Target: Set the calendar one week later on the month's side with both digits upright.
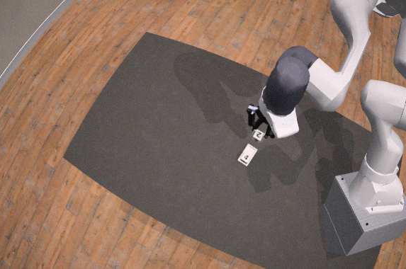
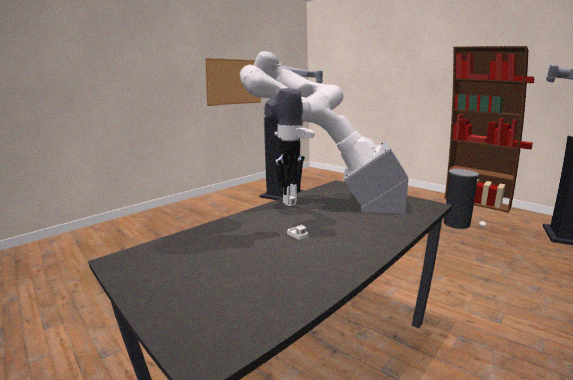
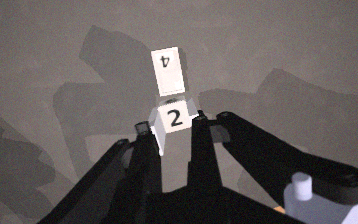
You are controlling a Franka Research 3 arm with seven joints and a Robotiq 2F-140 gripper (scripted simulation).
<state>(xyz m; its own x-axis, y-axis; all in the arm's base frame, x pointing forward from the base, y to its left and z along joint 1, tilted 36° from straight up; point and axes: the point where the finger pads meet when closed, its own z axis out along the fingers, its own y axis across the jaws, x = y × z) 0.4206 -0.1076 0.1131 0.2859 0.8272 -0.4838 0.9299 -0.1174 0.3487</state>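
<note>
Now: hand 20 mm short of the white cube, 60 mm to the right of it and 130 mm above it. The rest, counted from my hand: white tray: 10 mm ahead, 40 mm to the left, 150 mm below.
</note>
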